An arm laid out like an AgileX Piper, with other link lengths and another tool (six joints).
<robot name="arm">
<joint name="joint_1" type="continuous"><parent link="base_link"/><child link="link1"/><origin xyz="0 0 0.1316"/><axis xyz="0 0 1"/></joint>
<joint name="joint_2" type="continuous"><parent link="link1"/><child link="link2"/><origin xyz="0 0 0" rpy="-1.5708 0 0"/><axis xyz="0 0 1"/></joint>
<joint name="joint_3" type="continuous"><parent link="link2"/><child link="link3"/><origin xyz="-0.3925 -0.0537 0"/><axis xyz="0 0 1"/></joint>
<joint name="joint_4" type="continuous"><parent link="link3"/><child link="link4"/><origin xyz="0.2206 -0.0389 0" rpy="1.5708 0 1.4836"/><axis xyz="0 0 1"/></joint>
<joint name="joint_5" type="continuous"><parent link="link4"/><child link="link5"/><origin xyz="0 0 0" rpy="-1.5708 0 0"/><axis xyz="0 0 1"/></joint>
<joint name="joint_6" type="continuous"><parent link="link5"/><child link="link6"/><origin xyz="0 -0.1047 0" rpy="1.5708 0 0"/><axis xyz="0 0 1"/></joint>
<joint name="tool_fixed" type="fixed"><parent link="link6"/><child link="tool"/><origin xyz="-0.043 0.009 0.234" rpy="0 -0.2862 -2.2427"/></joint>
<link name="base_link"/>
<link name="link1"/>
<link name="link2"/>
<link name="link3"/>
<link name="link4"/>
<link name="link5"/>
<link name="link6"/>
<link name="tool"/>
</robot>
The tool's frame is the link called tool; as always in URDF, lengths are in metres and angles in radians. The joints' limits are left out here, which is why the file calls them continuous.
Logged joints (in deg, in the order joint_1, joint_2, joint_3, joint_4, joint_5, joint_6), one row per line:
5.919, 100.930, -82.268, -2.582, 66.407, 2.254
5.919, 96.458, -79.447, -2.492, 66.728, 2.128
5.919, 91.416, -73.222, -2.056, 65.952, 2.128
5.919, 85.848, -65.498, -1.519, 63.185, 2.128
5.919, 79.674, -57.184, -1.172, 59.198, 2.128
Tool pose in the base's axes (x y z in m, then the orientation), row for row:
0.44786, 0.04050, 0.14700, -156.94, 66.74, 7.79
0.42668, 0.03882, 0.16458, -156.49, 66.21, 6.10
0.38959, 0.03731, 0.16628, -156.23, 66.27, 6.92
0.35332, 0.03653, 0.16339, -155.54, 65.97, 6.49
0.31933, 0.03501, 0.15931, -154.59, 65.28, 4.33
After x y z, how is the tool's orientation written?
As a rotation vector, in degrees.
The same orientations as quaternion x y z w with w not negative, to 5 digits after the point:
-0.91627, 0.38965, 0.04548, 0.08090
-0.91689, 0.38793, 0.03574, 0.08690
-0.91623, 0.38865, 0.04058, 0.08850
-0.91576, 0.38841, 0.03821, 0.09518
-0.91576, 0.38671, 0.02565, 0.10571

